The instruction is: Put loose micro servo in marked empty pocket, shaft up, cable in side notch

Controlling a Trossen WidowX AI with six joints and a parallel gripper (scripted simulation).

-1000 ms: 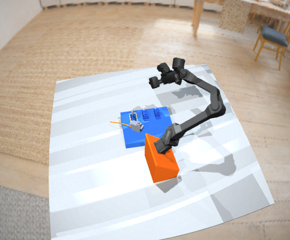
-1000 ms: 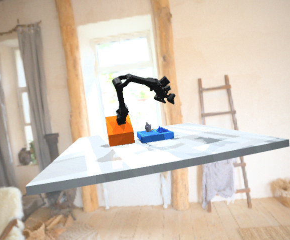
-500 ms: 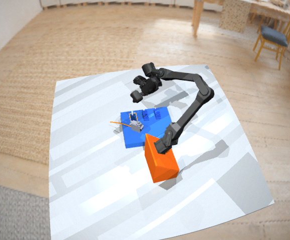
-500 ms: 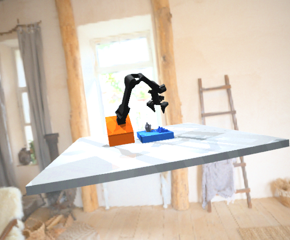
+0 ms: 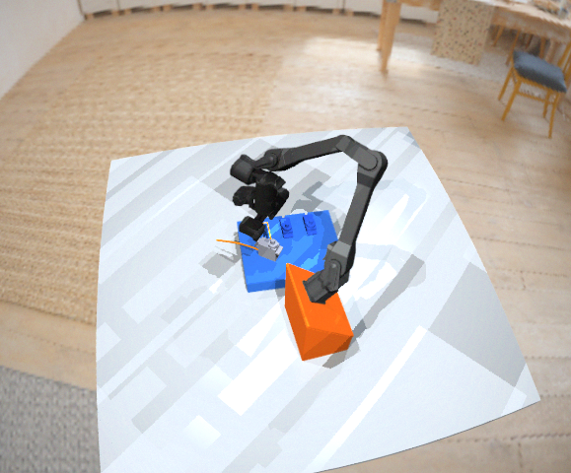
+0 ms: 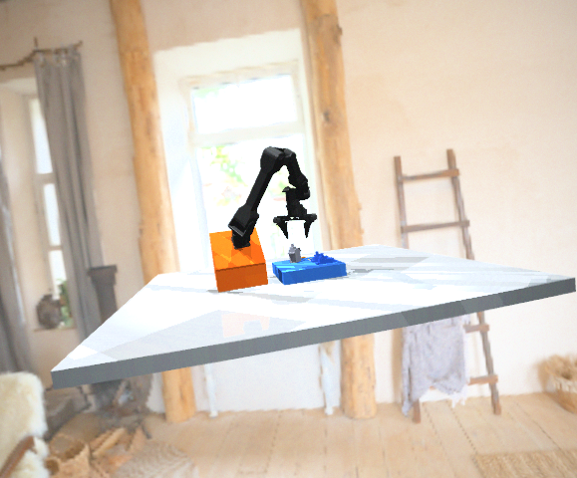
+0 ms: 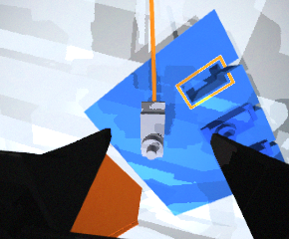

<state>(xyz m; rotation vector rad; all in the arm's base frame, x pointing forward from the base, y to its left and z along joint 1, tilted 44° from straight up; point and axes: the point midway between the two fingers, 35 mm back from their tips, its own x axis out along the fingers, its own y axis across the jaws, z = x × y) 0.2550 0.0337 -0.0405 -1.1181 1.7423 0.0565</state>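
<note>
Now: gripper tip 12 cm above the deck, 8 cm to the left of it and 5 cm past it.
</note>
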